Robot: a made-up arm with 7 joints.
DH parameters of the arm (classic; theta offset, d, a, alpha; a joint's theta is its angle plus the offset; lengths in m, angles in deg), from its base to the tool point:
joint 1: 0 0.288 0 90
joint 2: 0 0.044 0 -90
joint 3: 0 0.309 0.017 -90
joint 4: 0 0.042 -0.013 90
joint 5: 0 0.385 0 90
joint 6: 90 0.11 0.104 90
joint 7: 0 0.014 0 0
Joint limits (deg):
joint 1: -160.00..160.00
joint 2: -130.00..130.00
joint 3: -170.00..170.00
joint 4: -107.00..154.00
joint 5: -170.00..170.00
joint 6: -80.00..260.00
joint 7: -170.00..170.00
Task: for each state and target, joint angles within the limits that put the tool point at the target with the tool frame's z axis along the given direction. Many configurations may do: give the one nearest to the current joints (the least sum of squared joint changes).
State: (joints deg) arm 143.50 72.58 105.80 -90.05 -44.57 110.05 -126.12
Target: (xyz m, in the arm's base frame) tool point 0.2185 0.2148 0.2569 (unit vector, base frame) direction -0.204 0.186 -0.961
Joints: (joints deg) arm 160.00 73.44 81.16 -102.23 -60.92 160.20 -126.12
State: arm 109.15 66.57 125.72 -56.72 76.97 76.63 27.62
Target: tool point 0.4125 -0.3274 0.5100 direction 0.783 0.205 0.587
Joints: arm 102.06 82.12 103.81 -78.95 70.38 113.56 27.62
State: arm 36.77 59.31 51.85 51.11 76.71 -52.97 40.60
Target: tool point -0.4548 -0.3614 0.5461 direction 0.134 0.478 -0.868
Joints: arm 76.14 82.85 50.15 51.96 76.07 -51.53 40.60
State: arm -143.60 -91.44 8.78 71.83 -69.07 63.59 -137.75
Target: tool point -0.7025 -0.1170 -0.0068 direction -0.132 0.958 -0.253
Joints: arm -159.61 -85.03 -15.02 57.42 -62.23 15.79 -137.75
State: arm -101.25 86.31 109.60 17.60 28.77 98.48 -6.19
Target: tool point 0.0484 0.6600 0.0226 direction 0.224 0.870 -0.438
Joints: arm -98.99 119.04 75.02 12.64 12.47 97.31 -6.19
